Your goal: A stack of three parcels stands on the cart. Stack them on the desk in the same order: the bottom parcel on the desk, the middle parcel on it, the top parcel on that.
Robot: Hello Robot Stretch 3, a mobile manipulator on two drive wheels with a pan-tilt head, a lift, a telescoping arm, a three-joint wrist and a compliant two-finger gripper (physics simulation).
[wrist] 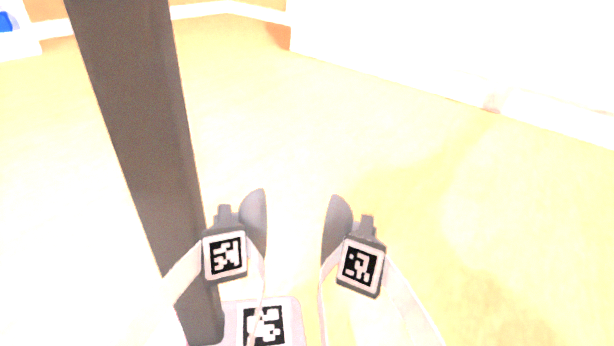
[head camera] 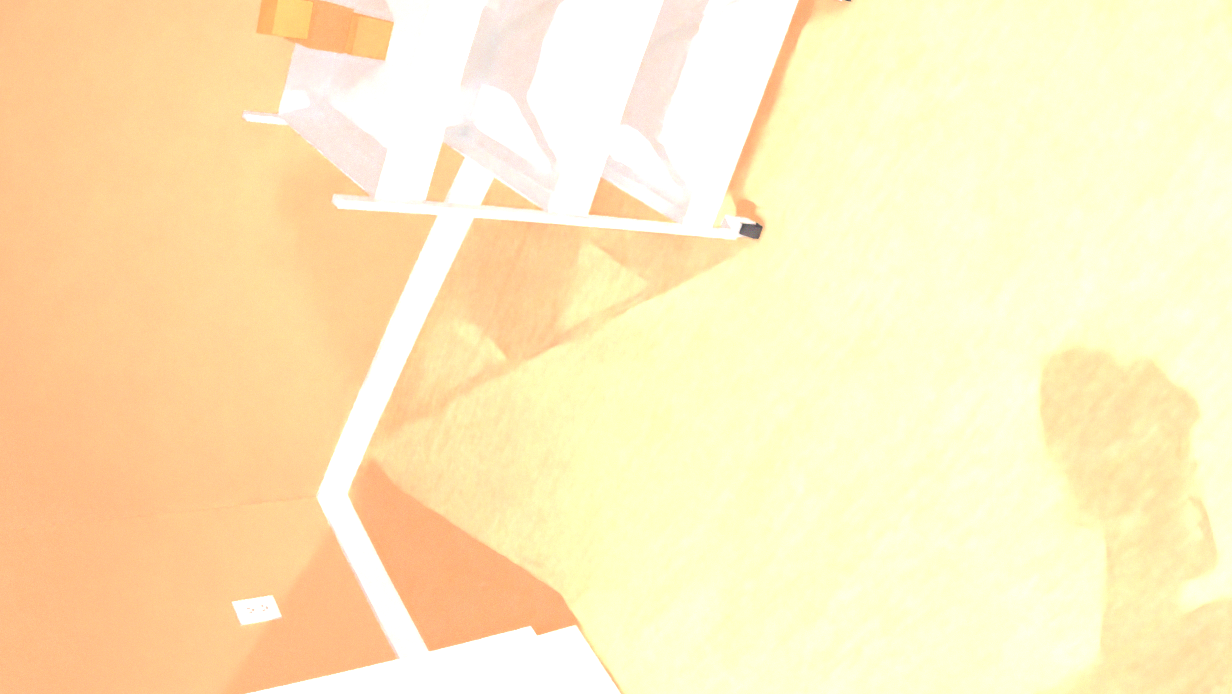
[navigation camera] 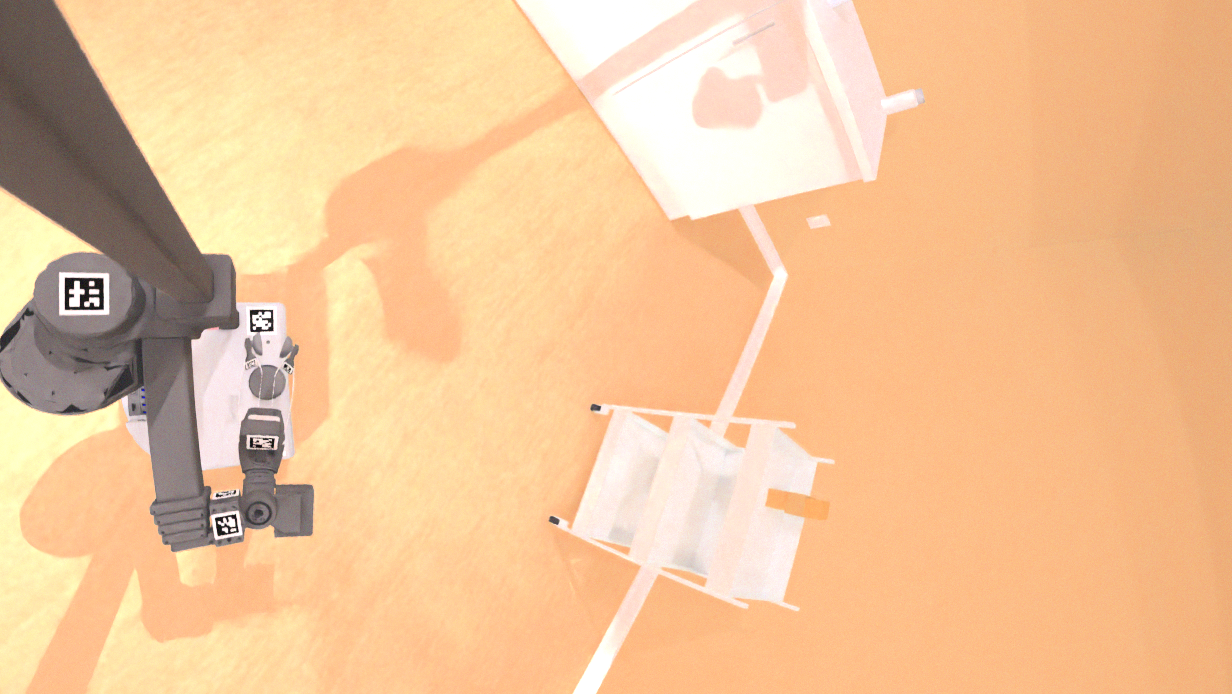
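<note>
The parcels form a small orange stack on the top shelf of the white cart. Both views are turned sideways, so the stack points left in the head camera and right in the navigation camera. Lighter and darker orange parts show, but the borders between parcels are hard to make out. My gripper is open and empty, folded in over my base, well away from the cart. I cannot tell whether the desk shows.
A white unit with drawer-like lines stands against the wall beside the cart. A white outlet is on the wall between them. A blue object shows at the upper left of the wrist view. My mast stands left of the fingers.
</note>
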